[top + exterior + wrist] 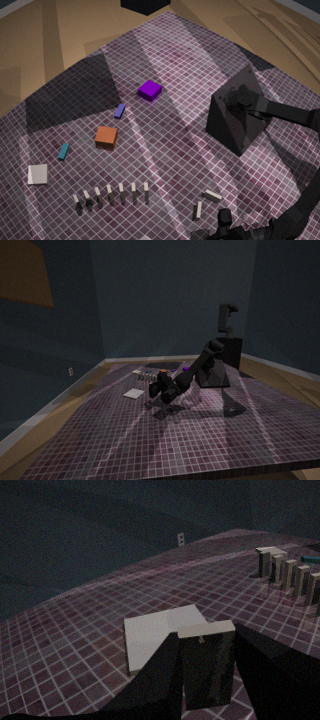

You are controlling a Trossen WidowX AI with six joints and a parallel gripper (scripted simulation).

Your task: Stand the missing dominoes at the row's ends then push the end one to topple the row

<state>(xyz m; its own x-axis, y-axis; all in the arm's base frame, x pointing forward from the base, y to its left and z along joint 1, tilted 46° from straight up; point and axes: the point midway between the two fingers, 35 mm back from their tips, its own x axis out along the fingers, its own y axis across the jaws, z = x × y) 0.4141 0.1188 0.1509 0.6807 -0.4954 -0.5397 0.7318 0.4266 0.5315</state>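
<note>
Now: gripper tip 11 cm short of the grey plate, 8 cm to the left of it and 10 cm above it. The rest, counted from my gripper tip: orange block: 16 cm behind, 43 cm to the right, 9 cm below; then teal bar: 3 cm behind, 51 cm to the right, 9 cm below; then grey flat tile: 10 cm ahead, 51 cm to the right, 10 cm below.
</note>
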